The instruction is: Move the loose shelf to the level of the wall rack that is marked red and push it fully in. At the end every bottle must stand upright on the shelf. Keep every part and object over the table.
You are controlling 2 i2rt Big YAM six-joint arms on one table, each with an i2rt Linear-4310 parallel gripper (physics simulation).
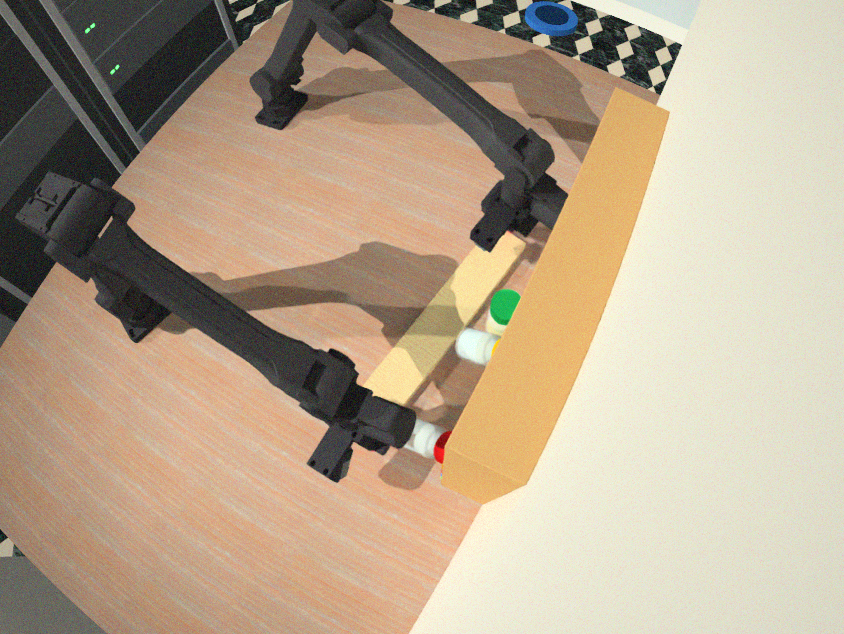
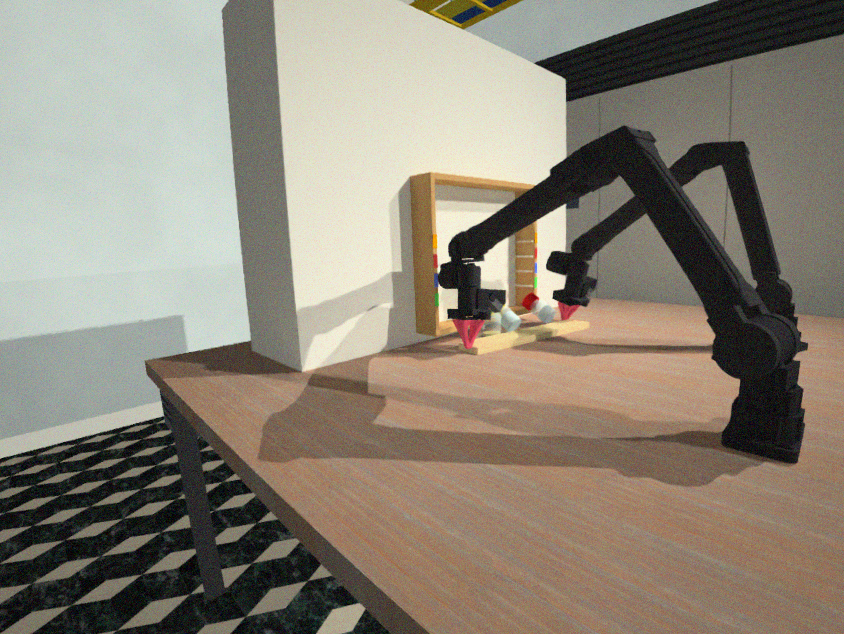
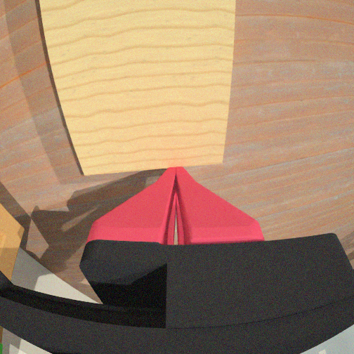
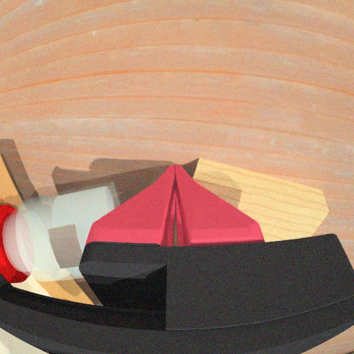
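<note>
The loose shelf (image 1: 447,317) is a pale wood plank lying on the table in front of the wall rack (image 1: 558,302). The rack's posts carry coloured marks, among them a red one (image 2: 435,261). My left gripper (image 1: 508,220) (image 3: 175,168) is shut and empty, its red tips at one end edge of the shelf. My right gripper (image 1: 357,434) (image 4: 175,166) is shut and empty at the other end. A red-capped bottle (image 1: 428,440) lies on its side beside it. A white bottle (image 1: 477,346) lies between shelf and rack, and a green-capped bottle (image 1: 503,311) leans there.
The white wall block (image 2: 357,157) holds the rack and stands along one table side. The table's front edge (image 2: 262,503) drops to a chequered floor. A blue ring (image 1: 550,18) lies on the floor beyond the table. A dark cabinet (image 1: 155,63) stands at the far corner.
</note>
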